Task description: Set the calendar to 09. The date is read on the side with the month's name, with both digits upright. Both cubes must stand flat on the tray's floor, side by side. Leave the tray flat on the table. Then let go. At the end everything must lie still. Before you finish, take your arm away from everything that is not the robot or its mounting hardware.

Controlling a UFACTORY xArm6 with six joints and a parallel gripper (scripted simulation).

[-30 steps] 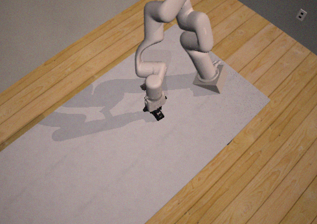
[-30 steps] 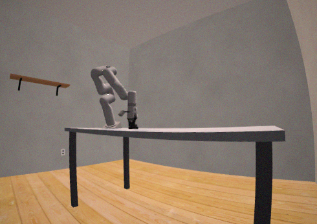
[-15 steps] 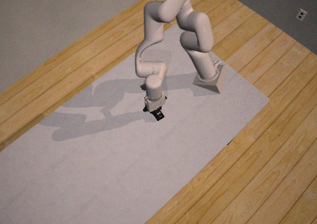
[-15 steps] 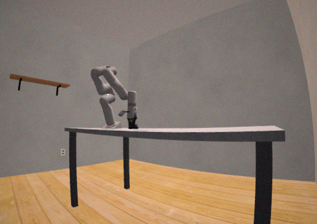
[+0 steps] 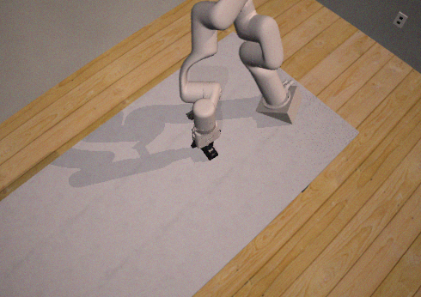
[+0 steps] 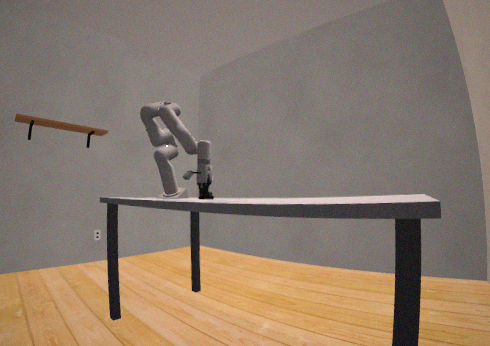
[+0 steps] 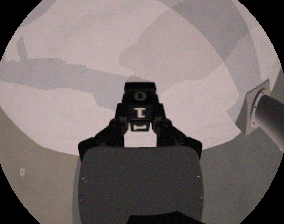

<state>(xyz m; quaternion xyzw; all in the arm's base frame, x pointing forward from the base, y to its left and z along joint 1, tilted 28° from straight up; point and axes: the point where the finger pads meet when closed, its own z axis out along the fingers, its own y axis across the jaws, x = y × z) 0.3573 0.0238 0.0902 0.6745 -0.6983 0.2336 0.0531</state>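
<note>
Right now the black date cube is 10 mm below my hand. From my hand the other things lie so: black cube: 30 mm to the left, 10 mm below.
</note>
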